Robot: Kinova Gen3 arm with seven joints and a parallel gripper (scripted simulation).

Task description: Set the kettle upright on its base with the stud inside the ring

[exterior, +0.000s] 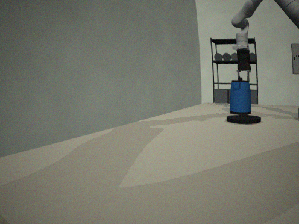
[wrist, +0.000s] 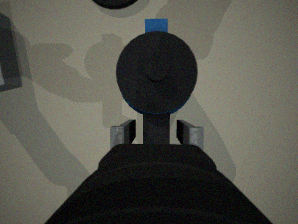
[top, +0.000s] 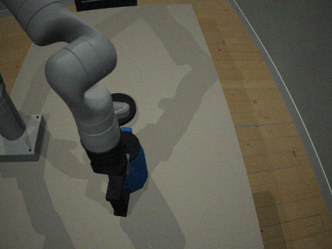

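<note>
Now: the blue kettle 10 mm ahead of my hand, 30 mm to the left of it and 90 mm below it. Also, from my hand: base (40 mm behind, 330 mm to the left, 170 mm below).
</note>
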